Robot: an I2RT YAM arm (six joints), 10 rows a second.
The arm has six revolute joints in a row. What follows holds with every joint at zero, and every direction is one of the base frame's. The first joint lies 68 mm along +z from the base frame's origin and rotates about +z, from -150 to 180 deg. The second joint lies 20 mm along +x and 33.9 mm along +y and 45.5 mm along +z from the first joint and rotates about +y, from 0 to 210 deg. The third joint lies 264 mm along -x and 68.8 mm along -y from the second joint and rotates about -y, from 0 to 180 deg. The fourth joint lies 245 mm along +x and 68.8 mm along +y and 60 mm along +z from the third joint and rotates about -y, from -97 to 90 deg. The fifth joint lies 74 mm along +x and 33.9 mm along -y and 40.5 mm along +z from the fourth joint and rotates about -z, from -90 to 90 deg. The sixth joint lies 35.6 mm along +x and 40.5 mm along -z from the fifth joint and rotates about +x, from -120 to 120 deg. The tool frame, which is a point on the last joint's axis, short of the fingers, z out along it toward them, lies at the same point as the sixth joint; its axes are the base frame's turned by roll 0, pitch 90 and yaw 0 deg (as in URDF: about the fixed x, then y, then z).
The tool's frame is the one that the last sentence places.
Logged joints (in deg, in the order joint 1, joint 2, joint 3, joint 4, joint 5, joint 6), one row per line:
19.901 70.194 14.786 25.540 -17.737 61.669
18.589 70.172 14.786 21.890 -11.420 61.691
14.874 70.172 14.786 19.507 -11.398 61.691
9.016 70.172 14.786 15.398 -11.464 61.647
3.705 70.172 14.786 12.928 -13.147 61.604
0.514 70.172 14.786 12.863 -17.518 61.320
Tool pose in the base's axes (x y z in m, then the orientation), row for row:
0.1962 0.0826 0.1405 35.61 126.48 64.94
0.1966 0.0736 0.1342 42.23 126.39 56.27
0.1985 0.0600 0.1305 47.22 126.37 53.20
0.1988 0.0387 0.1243 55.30 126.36 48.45
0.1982 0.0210 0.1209 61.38 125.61 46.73
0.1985 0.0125 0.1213 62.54 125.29 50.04
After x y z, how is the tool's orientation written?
As a rotation vector, in degrees.
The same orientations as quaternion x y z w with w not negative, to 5 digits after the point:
0.23269 0.82647 0.42435 0.28762
0.27816 0.83251 0.37064 0.30360
0.31056 0.83113 0.34989 0.30058
0.36192 0.82699 0.31709 0.29076
0.39967 0.81789 0.30428 0.28060
0.40498 0.81132 0.32404 0.26973

